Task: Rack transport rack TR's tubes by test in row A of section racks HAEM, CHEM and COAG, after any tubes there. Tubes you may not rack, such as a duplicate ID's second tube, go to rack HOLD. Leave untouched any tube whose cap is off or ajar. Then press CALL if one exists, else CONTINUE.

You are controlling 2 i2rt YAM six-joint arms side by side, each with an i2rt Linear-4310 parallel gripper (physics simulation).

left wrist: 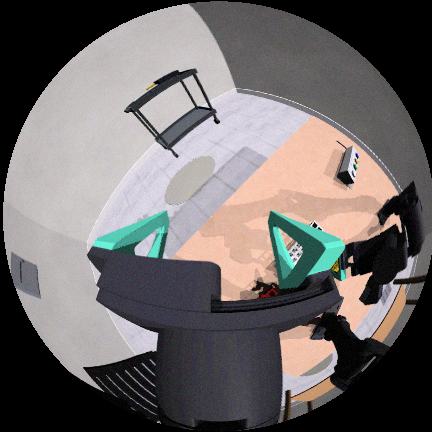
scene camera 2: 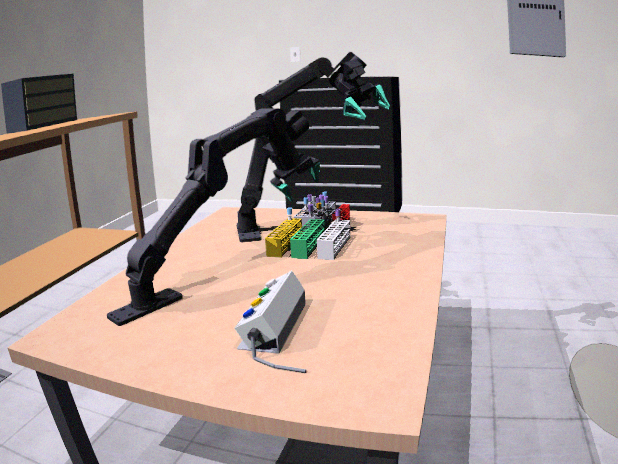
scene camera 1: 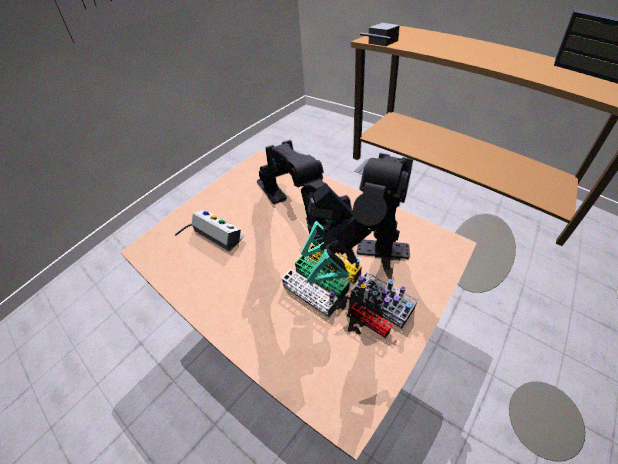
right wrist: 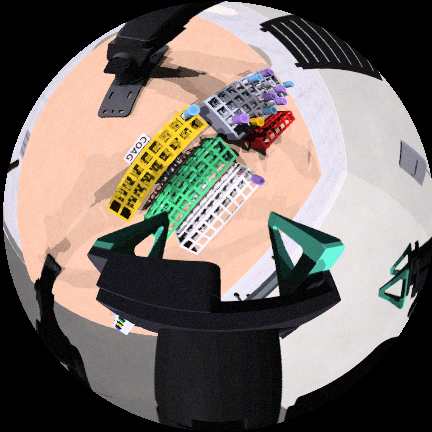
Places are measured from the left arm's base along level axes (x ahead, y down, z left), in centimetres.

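Pixels of known places: left gripper, fingertip midpoint: [left wrist: 218,215] [scene camera 2: 377,113] [scene camera 1: 305,268] [right wrist: 385,280]; right gripper, fingertip midpoint: [left wrist: 332,264] [scene camera 2: 304,191] [scene camera 1: 324,249] [right wrist: 218,216]; left arm's base, origin of the base link: [left wrist: 327,318] [scene camera 2: 248,232] [scene camera 1: 383,249] [right wrist: 132,74]; right arm's base, origin of the base link: [left wrist: 385,211] [scene camera 2: 145,307] [scene camera 1: 271,189] [right wrist: 49,270].
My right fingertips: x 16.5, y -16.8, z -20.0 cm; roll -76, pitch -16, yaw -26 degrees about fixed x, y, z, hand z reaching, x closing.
For each thing: its top centre in the pictures, then the offset to it from my right fingertips. "spot": a spot on its surface instead.
- grey rack, middle of its top: [right wrist: 256,94] [scene camera 1: 384,294] [scene camera 2: 315,208] dx +7.1, dy +11.1, dz +20.4 cm
- yellow rack, middle of its top: [right wrist: 150,162] [scene camera 2: 284,227] [scene camera 1: 334,256] dx -6.3, dy +11.1, dz +2.5 cm
- COAG label, surface spot: [right wrist: 136,149] spot: dx -9.5, dy +16.6, dz +4.1 cm
- light-blue-capped tube, middle of its top: [right wrist: 193,109] [scene camera 2: 289,208] dx -3.2, dy +7.4, dz +10.6 cm
- green rack, middle of its top: [right wrist: 188,191] [scene camera 2: 308,228] [scene camera 1: 321,271] dx +0.4, dy +11.1, dz -1.1 cm
- white rack, middle of its top: [right wrist: 221,213] [scene camera 2: 334,229] [left wrist: 301,247] [scene camera 1: 308,288] dx +7.6, dy +11.1, dz -4.3 cm
- purple-capped tube, middle of its top: [right wrist: 261,181] [scene camera 2: 337,209] dx +10.9, dy +7.4, dz +3.7 cm
- small red rack, middle of its top: [right wrist: 279,126] [scene camera 1: 371,316] [scene camera 2: 341,209] dx +15.2, dy +11.1, dz +16.6 cm
- button box, middle of its top: [scene camera 2: 270,290] [right wrist: 126,327] [scene camera 1: 212,219] [left wrist: 353,158] dx -16.5, dy +8.4, dz -47.5 cm
The grey rack [scene camera 1: 402,322] [right wrist: 219,121] holds several tubes with purple, light blue and orange-yellow caps. The yellow rack [scene camera 2: 274,248] [right wrist: 114,211], beside the COAG label [right wrist: 136,149], holds a light-blue-capped tube [scene camera 2: 289,212] [right wrist: 191,111]. The green rack [scene camera 2: 299,250] [right wrist: 228,150] stands between it and the white rack [scene camera 2: 325,250] [right wrist: 189,249], whose end holds a purple-capped tube [scene camera 2: 337,214] [right wrist: 258,180]. A small red rack [scene camera 1: 371,319] [right wrist: 275,132] is beside the grey one. My left gripper [scene camera 2: 368,103] [left wrist: 218,215] is open, high above. My right gripper [scene camera 2: 299,181] [right wrist: 218,216] is open above the racks. Button captions are unreadable.
The button box [scene camera 1: 215,231] [scene camera 2: 282,310] [left wrist: 349,165] has blue, yellow, green and white buttons and a cable. It stands apart from the racks, at the left in scene camera 1. There my left arm [scene camera 1: 370,209] hides the right gripper. Both arms are close together above the racks.
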